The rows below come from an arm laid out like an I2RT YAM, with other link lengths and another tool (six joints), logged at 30 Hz.
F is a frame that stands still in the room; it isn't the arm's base.
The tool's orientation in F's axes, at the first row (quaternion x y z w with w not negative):
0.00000 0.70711 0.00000 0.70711
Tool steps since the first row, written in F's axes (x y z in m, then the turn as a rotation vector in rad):
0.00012 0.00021 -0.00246 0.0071 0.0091 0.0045
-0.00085 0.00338 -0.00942 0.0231 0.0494 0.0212
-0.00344 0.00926 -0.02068 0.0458 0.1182 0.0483
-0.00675 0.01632 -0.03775 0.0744 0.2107 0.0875
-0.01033 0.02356 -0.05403 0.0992 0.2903 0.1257
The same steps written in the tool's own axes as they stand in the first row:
0.00246 0.00021 0.00012 -0.0045 0.0091 0.0071
0.00942 0.00338 -0.00085 -0.0212 0.0494 0.0231
0.02068 0.00926 -0.00344 -0.0483 0.1182 0.0458
0.03775 0.01632 -0.00675 -0.0875 0.2107 0.0744
0.05403 0.02356 -0.01033 -0.1257 0.2903 0.0992

